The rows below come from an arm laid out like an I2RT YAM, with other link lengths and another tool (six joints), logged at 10 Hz.
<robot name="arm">
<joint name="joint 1" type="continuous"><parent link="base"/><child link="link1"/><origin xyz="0 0 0.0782" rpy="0 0 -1.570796"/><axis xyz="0 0 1"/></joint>
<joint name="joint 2" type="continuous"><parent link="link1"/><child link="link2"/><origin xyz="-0.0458 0.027 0.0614" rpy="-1.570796 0 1.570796"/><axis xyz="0 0 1"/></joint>
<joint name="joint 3" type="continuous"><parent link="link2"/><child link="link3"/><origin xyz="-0.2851 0 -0.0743" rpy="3.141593 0 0"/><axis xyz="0 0 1"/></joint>
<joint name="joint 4" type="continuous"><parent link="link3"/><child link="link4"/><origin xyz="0.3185 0.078 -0.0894" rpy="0 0 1.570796"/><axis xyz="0 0 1"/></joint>
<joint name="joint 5" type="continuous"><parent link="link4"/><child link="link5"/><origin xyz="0.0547 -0.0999 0.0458" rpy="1.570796 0 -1.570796"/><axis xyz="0 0 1"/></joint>
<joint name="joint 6" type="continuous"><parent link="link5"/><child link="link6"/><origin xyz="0.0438 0 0.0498" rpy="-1.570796 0 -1.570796"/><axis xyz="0 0 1"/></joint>
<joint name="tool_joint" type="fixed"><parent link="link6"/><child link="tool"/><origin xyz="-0.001 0.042 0.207" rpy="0 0.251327 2.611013"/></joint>
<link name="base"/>
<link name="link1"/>
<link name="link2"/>
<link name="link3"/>
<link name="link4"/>
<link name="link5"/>
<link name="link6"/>
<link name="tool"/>
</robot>
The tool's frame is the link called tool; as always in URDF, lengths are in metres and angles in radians. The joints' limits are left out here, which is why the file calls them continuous.
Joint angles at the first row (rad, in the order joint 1, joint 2, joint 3, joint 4, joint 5, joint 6):
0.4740 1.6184 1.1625 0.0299 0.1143 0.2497
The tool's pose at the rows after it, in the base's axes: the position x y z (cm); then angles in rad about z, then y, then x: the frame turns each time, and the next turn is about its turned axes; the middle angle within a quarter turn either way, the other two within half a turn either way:
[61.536, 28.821, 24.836, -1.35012, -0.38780, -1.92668]
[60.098, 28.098, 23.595, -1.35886, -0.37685, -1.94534]
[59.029, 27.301, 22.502, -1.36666, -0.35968, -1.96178]
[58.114, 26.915, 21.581, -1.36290, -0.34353, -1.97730]
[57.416, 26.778, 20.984, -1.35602, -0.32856, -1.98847]
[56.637, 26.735, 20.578, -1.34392, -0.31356, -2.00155]
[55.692, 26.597, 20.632, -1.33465, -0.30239, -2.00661]
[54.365, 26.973, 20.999, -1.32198, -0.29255, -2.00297]
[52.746, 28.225, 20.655, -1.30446, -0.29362, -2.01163]
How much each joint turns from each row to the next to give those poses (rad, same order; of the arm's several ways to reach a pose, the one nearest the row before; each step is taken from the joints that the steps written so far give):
0.0107 -0.0545 -0.0701 0.0188 0.0240 0.0244
0.0072 -0.0424 -0.0626 0.0030 0.0145 0.0236
-0.0004 -0.0343 -0.0519 0.0038 0.0030 0.0248
-0.0004 -0.0263 -0.0393 0.0008 -0.0076 0.0183
0.0000 -0.0195 -0.0267 -0.0008 -0.0107 0.0142
0.0001 -0.0233 -0.0217 -0.0111 -0.0152 0.0122
0.0011 -0.0358 -0.0248 -0.0137 -0.0115 0.0076
0.0152 -0.0439 -0.0286 -0.0103 -0.0027 0.0084
0.0420 -0.0252 -0.0214 -0.0137 0.0233 0.0137

